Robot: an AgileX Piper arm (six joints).
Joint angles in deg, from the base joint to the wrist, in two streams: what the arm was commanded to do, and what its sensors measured. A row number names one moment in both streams.
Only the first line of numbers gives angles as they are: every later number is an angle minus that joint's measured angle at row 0.
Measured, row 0:
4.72 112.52 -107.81 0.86 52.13 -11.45
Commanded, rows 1 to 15:
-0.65 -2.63 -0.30 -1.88 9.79 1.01
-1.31 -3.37 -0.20 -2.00 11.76 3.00
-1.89 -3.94 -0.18 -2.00 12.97 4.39
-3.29 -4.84 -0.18 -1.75 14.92 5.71
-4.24 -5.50 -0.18 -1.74 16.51 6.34
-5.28 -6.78 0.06 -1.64 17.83 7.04
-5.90 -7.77 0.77 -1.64 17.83 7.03
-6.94 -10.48 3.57 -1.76 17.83 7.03
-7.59 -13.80 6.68 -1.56 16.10 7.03
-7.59 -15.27 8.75 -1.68 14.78 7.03
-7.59 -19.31 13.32 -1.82 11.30 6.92
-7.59 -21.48 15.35 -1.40 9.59 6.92
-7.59 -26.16 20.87 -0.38 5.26 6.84
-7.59 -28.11 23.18 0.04 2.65 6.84
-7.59 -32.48 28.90 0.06 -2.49 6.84
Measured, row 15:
-7.31 -22.68 17.52 -0.86 8.57 6.95
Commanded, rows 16 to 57:
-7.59 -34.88 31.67 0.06 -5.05 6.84
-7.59 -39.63 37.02 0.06 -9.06 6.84
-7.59 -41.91 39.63 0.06 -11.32 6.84
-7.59 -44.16 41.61 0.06 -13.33 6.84
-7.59 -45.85 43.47 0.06 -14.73 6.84
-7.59 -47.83 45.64 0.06 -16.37 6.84
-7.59 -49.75 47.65 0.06 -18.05 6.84
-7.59 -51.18 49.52 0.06 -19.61 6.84
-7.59 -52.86 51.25 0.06 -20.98 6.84
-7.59 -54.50 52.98 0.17 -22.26 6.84
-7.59 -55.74 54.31 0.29 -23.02 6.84
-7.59 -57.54 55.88 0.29 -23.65 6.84
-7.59 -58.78 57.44 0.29 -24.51 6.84
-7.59 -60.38 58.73 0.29 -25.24 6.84
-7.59 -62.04 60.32 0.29 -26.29 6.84
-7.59 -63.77 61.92 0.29 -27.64 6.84
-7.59 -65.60 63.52 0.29 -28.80 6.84
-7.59 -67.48 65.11 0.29 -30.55 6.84
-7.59 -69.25 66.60 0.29 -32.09 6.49
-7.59 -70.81 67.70 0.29 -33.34 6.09
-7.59 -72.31 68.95 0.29 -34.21 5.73
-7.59 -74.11 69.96 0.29 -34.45 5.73
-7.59 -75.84 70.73 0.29 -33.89 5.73
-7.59 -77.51 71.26 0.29 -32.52 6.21
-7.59 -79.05 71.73 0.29 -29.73 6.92
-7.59 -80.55 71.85 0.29 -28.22 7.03
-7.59 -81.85 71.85 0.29 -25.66 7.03
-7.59 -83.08 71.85 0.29 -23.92 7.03
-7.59 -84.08 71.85 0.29 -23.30 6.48
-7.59 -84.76 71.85 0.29 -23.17 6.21
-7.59 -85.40 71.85 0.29 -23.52 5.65
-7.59 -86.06 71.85 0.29 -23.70 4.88
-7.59 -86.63 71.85 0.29 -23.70 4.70
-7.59 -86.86 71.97 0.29 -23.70 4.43
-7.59 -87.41 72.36 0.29 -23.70 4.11
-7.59 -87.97 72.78 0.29 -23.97 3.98
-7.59 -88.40 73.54 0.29 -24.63 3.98
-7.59 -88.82 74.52 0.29 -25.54 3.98
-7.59 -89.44 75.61 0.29 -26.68 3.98
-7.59 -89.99 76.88 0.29 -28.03 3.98
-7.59 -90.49 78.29 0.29 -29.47 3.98
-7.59 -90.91 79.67 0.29 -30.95 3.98
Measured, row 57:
-7.34 -89.09 75.62 0.17 -26.25 4.43
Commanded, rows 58 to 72:
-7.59 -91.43 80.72 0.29 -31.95 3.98
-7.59 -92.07 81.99 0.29 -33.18 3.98
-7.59 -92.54 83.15 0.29 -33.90 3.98
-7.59 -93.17 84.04 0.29 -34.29 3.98
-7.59 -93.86 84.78 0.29 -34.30 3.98
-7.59 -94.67 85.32 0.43 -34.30 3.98
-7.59 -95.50 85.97 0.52 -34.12 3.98
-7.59 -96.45 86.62 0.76 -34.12 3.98
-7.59 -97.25 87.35 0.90 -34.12 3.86
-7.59 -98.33 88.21 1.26 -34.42 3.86
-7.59 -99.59 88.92 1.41 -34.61 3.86
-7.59 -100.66 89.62 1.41 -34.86 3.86
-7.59 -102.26 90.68 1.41 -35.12 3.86
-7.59 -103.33 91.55 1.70 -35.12 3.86
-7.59 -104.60 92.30 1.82 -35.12 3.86
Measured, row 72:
-7.34 -100.22 89.48 1.14 -34.10 4.21
